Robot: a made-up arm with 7 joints.
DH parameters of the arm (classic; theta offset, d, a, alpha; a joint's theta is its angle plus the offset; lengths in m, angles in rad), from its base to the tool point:
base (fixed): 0 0 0 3.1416
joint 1: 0 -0.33 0 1.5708
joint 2: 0 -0.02 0 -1.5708
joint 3: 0 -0.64 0 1.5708
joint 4: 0 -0.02 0 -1.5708
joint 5: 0 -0.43 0 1.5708
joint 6: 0 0 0 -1.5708
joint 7: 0 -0.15 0 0
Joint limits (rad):
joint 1: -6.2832..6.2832
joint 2: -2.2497..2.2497
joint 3: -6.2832..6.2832
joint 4: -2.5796..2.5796
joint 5: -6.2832..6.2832
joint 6: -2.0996..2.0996
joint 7: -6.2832..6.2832
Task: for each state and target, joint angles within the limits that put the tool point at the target. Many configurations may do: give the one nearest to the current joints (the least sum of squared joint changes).
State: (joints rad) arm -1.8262 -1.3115 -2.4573 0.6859 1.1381 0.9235 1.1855
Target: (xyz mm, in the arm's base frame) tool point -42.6 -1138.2 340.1
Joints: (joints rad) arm -1.7482 -1.4261 -2.4780 0.4708 1.1695 0.7525 1.1855
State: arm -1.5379 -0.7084 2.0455 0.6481 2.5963 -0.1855 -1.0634
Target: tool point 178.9 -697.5 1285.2
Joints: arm -1.5003 -0.5249 2.0215 0.3935 2.5911 -0.1176 -1.0634
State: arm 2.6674 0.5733 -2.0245 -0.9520 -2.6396 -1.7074 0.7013
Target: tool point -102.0 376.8 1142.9
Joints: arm 3.0104 -0.0838 -1.6639 -1.4758 -2.6751 -1.8375 0.7013
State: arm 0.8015 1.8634 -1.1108 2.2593 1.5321 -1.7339 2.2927
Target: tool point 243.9 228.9 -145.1
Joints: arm 0.3103 2.2497 -0.5454 2.1116 1.4585 -1.4634 2.2927
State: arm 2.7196 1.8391 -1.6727 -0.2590 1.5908 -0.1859 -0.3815
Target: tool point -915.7 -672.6 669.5
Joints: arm 2.2935 1.3160 -1.5501 -0.4054 1.5741 -0.4416 -0.3815
